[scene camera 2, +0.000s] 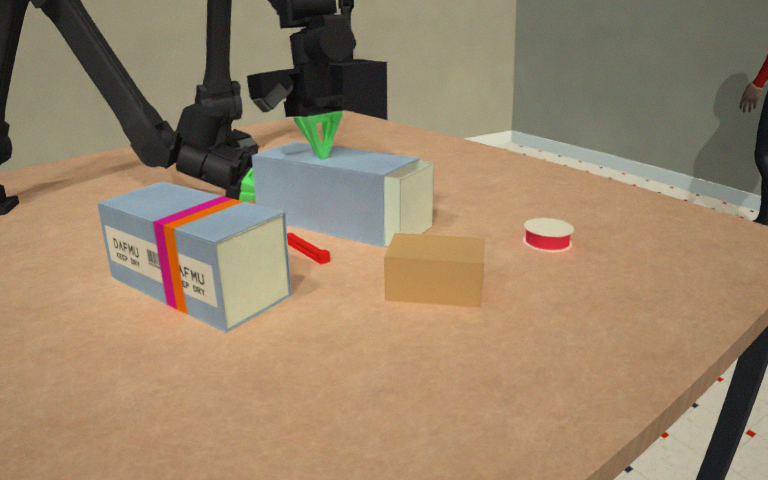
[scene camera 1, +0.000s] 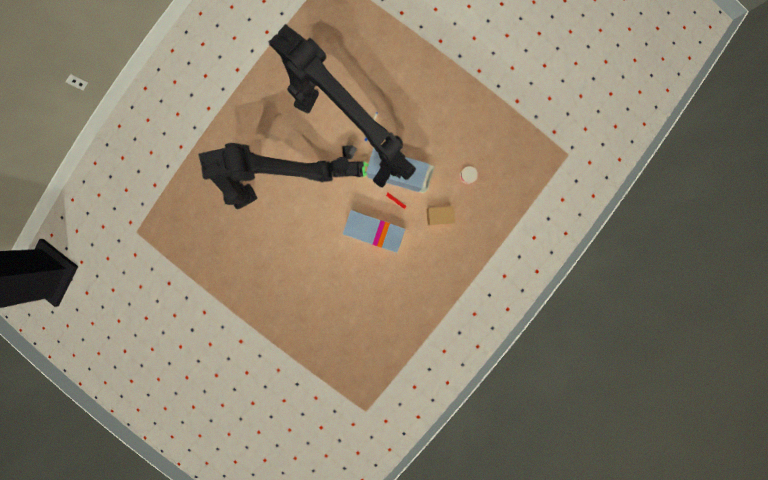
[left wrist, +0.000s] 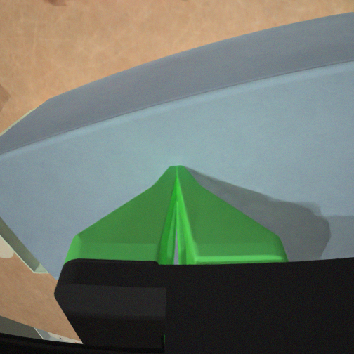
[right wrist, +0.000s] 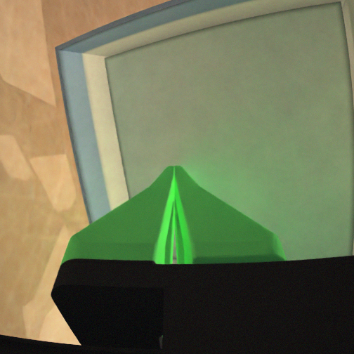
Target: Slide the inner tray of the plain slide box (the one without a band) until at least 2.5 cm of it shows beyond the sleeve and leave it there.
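Frame: origin at the left arm's base, x up, y left, z back, level; centimetres.
Where they show: left gripper, fingertip midpoint: (scene camera 2: 323, 158); left arm's base, link origin: (scene camera 1: 306, 99); right arm's base, link origin: (scene camera 1: 244, 196).
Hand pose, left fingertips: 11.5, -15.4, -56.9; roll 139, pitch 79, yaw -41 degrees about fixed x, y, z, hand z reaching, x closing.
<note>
Each offset is from my left fingertips to the top centre of the thing, as dx, dy, dz.
The plain slide box's blue sleeve (scene camera 1: 417, 178) (scene camera 2: 320, 198) (left wrist: 240, 130) (right wrist: 80, 100) lies flat on the table. Its pale inner tray (scene camera 1: 428, 178) (scene camera 2: 417, 198) (left wrist: 22, 250) (right wrist: 225, 100) sticks out at the right end in scene camera 2; at the opposite end, in the right wrist view, it sits recessed inside the sleeve. My left gripper (scene camera 2: 323, 156) (left wrist: 176, 176) is shut and empty, pointing down with its tips at the sleeve's top. My right gripper (scene camera 1: 365, 169) (right wrist: 174, 177) is shut and empty, its tips at the tray's recessed end face; the sleeve hides them in scene camera 2.
A banded blue box @(+0.0, -27.9, -3.3) (scene camera 1: 360, 225) (scene camera 2: 141, 198) lies near the plain one. A red bar @(-9.8, -9.7, -5.8) (scene camera 1: 395, 200) (scene camera 2: 308, 248) lies between them. A tan block @(-5.5, -6.9, -28.1) (scene camera 1: 441, 215) (scene camera 2: 434, 274) and a round red-and-white tin @(-8.9, +17.7, -31.9) (scene camera 1: 468, 174) (scene camera 2: 547, 234) stand beyond the tray's protruding end.
</note>
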